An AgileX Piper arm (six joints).
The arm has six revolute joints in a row. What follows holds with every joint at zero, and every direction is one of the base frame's.
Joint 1 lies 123 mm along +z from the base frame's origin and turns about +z.
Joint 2 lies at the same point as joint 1 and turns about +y.
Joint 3 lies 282.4 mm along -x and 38.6 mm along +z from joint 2 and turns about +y.
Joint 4 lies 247.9 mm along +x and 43.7 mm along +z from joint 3 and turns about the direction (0.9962, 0, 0.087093).
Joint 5 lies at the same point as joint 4 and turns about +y.
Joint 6 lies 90.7 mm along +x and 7.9 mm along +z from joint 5 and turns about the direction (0.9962, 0, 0.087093).
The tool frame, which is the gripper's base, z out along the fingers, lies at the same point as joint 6; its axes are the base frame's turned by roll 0, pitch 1.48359 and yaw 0 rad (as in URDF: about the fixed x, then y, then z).
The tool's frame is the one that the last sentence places.
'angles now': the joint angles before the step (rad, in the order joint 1, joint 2, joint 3, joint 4, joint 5, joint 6). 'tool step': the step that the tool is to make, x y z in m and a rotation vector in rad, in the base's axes. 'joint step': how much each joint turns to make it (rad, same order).
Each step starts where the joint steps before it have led.
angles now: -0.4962, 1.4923, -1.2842, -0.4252, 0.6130, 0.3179
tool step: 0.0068, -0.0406, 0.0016, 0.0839, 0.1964, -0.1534
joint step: -0.0709, 0.1549, -0.2331, 0.0207, 0.2996, -0.0565
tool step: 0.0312, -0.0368, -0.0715, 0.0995, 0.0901, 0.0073
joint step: -0.0469, 0.2136, -0.0335, 0.0544, -0.0676, -0.0461
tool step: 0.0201, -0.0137, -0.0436, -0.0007, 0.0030, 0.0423
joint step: -0.0035, 0.1152, -0.0006, -0.0136, -0.1206, -0.0018
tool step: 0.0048, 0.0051, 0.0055, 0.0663, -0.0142, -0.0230
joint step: 0.0080, 0.0058, -0.0416, 0.0801, 0.0622, -0.0153
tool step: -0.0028, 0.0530, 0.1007, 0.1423, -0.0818, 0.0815
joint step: 0.0699, -0.1392, -0.1992, 0.2286, 0.3358, -0.1113
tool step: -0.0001, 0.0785, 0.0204, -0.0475, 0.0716, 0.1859
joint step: 0.2003, -0.1119, 0.0692, -0.0749, 0.0878, 0.0020
